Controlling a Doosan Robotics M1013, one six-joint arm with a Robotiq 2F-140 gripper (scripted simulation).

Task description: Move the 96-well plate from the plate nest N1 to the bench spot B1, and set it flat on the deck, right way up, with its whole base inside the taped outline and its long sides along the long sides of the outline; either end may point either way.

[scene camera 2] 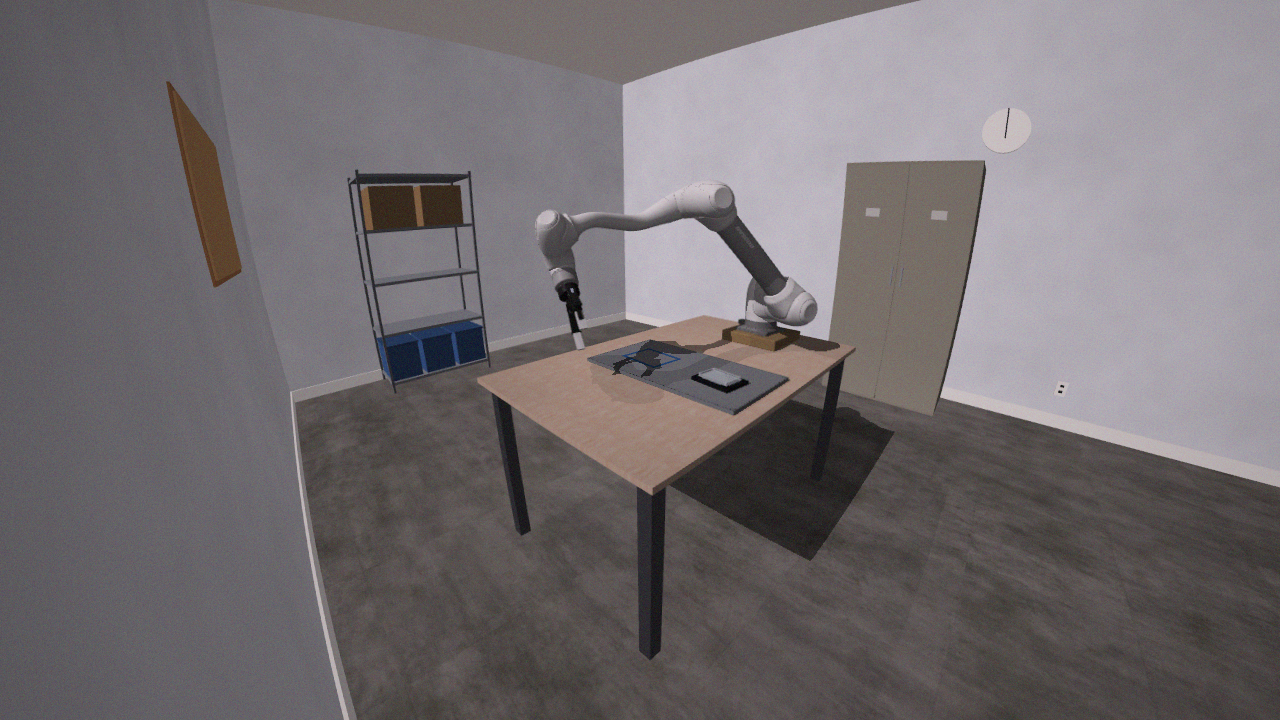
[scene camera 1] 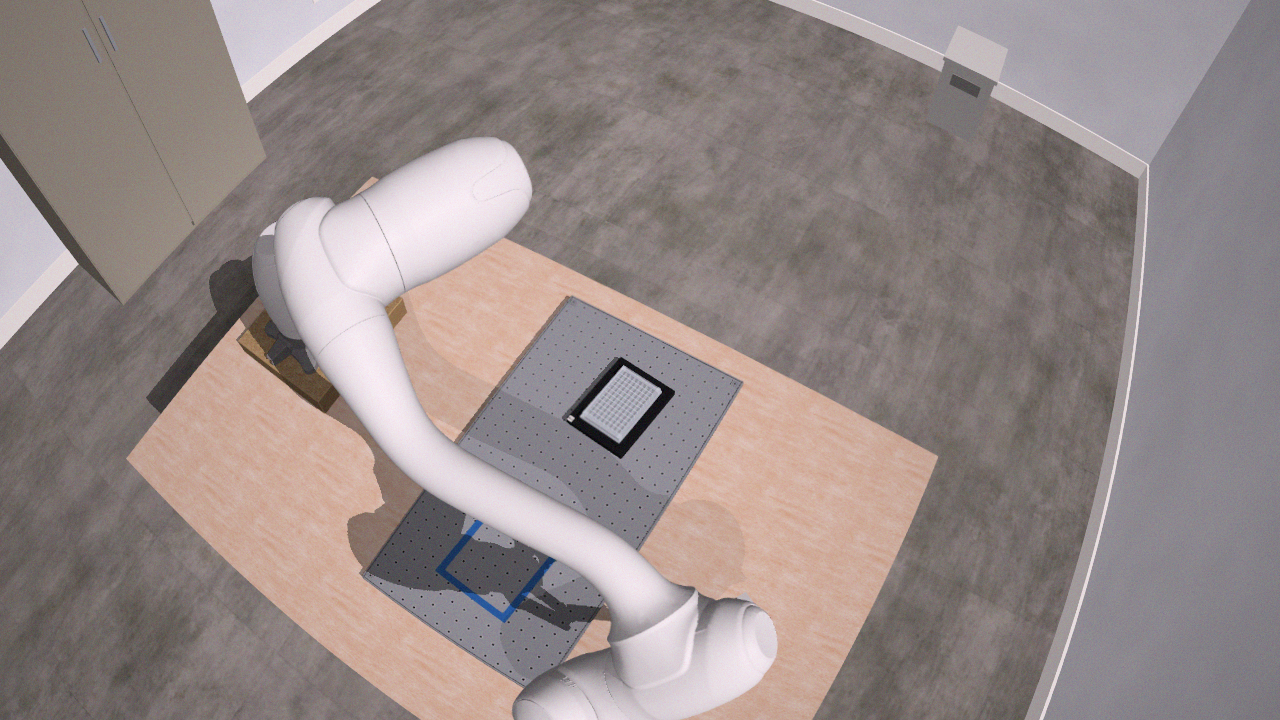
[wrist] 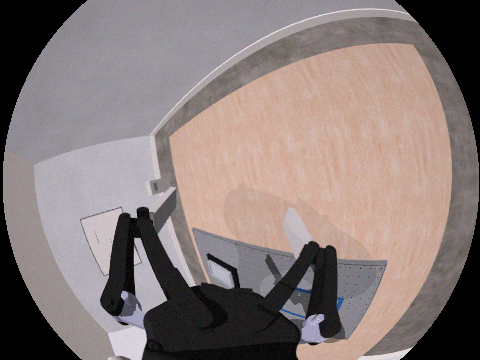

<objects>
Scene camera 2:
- gripper: 582, 339
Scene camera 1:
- white 96-well plate: 617, 408
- black plate nest: 587, 429
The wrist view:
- gripper: 231, 208
</objects>
